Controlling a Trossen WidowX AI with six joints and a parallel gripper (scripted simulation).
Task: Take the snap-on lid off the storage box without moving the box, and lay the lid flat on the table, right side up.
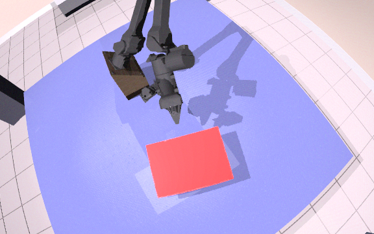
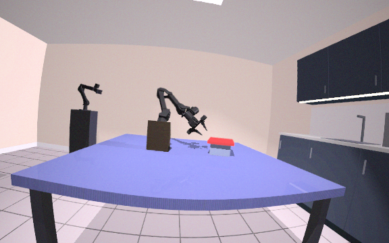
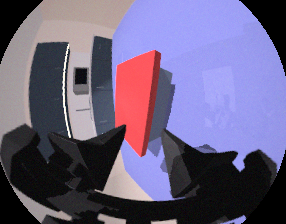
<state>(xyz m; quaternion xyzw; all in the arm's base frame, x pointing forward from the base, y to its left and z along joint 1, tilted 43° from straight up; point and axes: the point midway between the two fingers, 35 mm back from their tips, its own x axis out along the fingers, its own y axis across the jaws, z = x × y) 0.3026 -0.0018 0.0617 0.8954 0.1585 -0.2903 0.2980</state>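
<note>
Right now my gripper tip is 12 cm short of the red lid, 5 cm to the left of it and 4 cm above it. Also, from my gripper tip: storage box 12 cm ahead, 9 cm below, 5 cm to the right.
</note>
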